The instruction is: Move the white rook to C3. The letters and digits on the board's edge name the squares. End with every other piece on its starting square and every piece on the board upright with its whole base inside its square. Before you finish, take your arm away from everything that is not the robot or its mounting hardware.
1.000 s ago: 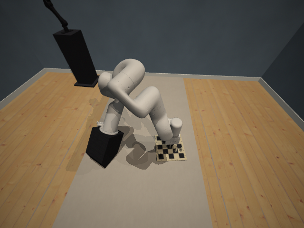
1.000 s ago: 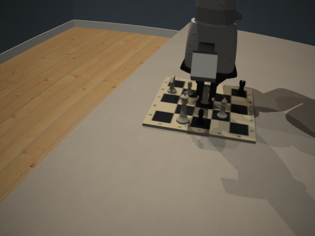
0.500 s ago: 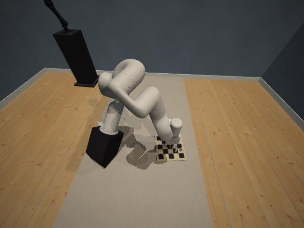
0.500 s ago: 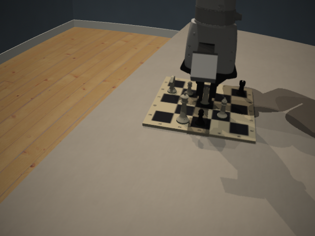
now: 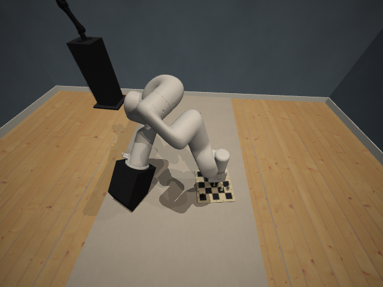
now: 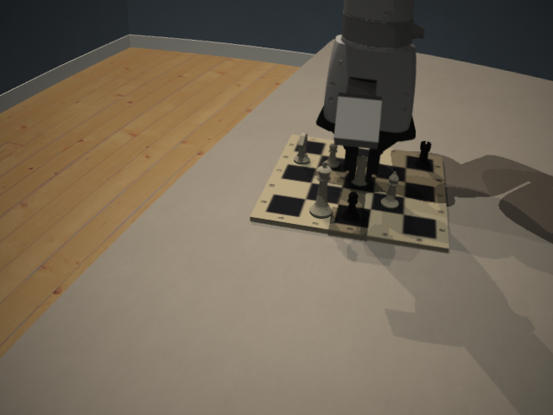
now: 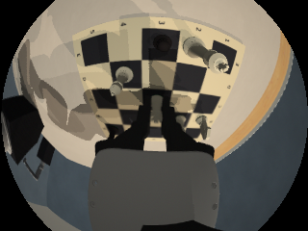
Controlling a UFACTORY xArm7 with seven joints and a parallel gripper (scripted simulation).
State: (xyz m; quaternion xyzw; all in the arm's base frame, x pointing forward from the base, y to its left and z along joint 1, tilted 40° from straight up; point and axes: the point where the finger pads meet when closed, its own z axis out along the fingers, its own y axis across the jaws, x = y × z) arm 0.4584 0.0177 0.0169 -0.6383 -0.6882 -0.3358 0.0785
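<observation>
Now: hand 1 cm above the white rook. From my hand the other things lie so: black pawn: 1 cm behind, 8 cm to the left, 1 cm below; white pawn: 5 cm ahead, 3 cm to the right, 1 cm below; chessboard: 3 cm below.
</observation>
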